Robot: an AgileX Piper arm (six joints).
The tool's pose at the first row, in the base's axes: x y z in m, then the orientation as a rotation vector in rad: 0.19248, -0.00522, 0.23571, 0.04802, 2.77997, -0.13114
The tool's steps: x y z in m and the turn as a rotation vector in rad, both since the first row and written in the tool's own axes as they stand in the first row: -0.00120, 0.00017, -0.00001, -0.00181, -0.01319, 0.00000; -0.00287, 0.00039, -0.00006, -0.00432, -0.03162, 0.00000; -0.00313, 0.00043, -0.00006, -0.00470, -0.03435, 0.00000; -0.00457, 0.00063, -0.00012, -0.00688, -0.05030, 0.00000; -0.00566, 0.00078, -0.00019, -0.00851, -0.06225, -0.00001; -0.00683, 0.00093, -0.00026, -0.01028, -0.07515, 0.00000
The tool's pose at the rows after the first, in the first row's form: 0.19361, -0.00507, 0.23613, 0.04653, 2.76690, -0.12848; 0.19516, -0.00487, 0.23674, 0.04448, 2.74863, -0.12482; 0.19541, -0.00484, 0.23683, 0.04417, 2.74592, -0.12427; 0.19675, -0.00466, 0.23738, 0.04240, 2.73011, -0.12111; 0.19775, -0.00452, 0.23781, 0.04107, 2.71826, -0.11877; 0.19883, -0.00438, 0.23827, 0.03967, 2.70546, -0.11623
